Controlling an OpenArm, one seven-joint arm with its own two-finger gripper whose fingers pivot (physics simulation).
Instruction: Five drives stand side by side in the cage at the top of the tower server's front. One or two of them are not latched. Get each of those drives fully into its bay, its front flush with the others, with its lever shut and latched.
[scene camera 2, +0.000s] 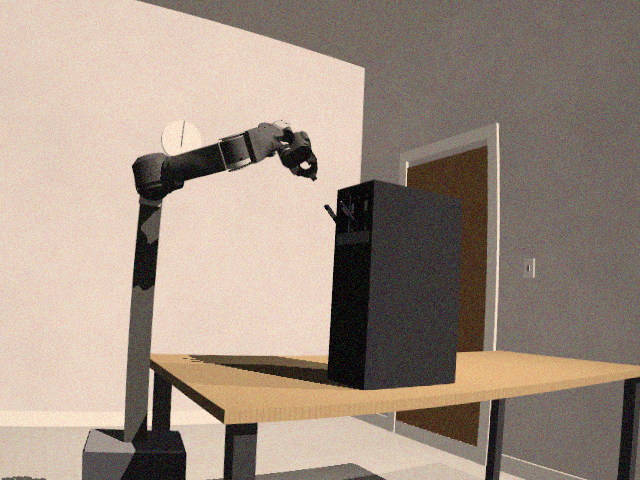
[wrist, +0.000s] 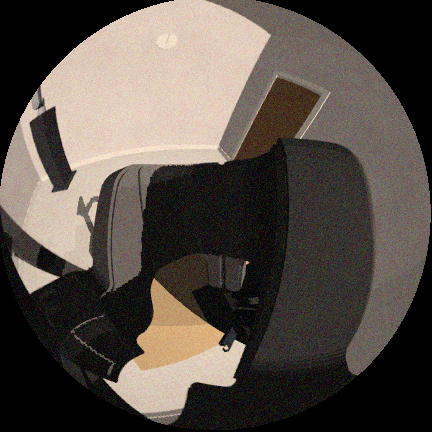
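Labels:
I can see my gripper both in scene camera 2 and in the wrist view, and on the gripper (scene camera 2: 310, 172) and (wrist: 218, 233) are the same spot. There is a black tower server too. On the server, (wrist: 211, 300) and (scene camera 2: 339, 286) are one and the same spot.

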